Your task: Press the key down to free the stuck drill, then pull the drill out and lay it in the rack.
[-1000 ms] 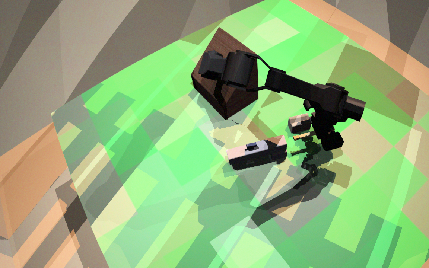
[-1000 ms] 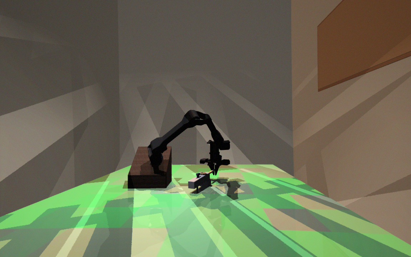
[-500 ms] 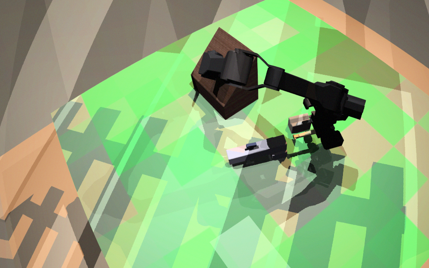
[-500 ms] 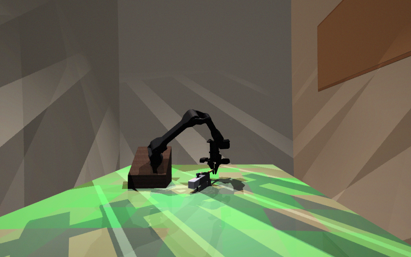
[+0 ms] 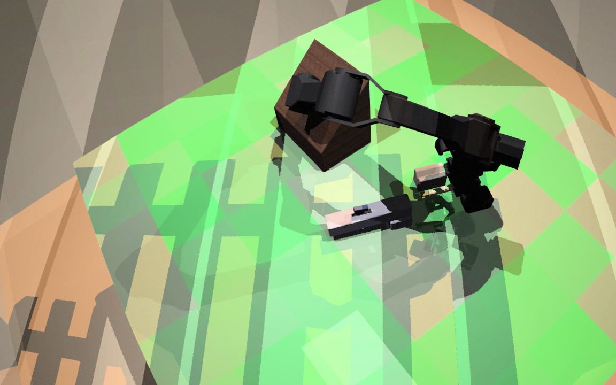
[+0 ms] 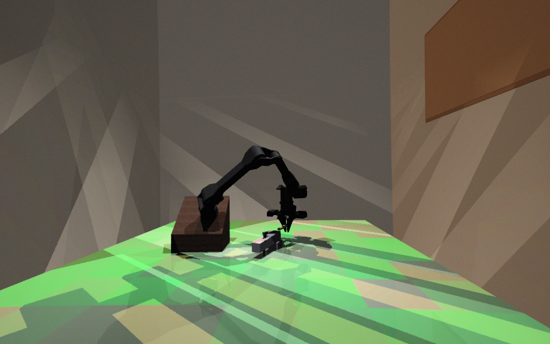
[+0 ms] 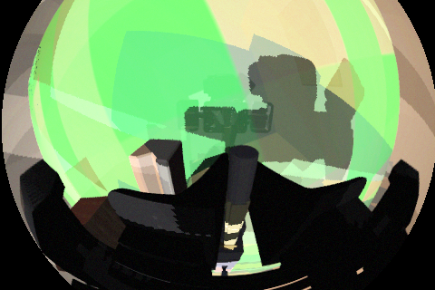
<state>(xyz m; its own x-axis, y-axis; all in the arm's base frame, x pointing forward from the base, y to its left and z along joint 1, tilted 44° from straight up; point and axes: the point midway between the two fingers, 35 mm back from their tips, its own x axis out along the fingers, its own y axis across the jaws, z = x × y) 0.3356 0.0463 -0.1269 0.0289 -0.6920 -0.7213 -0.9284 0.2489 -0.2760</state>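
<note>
The drill lies 40 mm to the right of my gripper tip, 30 mm above it and 10 mm behind it. From my gripper tip the other things lie so: dark key (210 mm to the right, 80 mm behind, 20 mm above); then grey block (190 mm to the right, 70 mm behind); then rack (80 mm behind, 20 mm below, 10 mm to the right).
</note>
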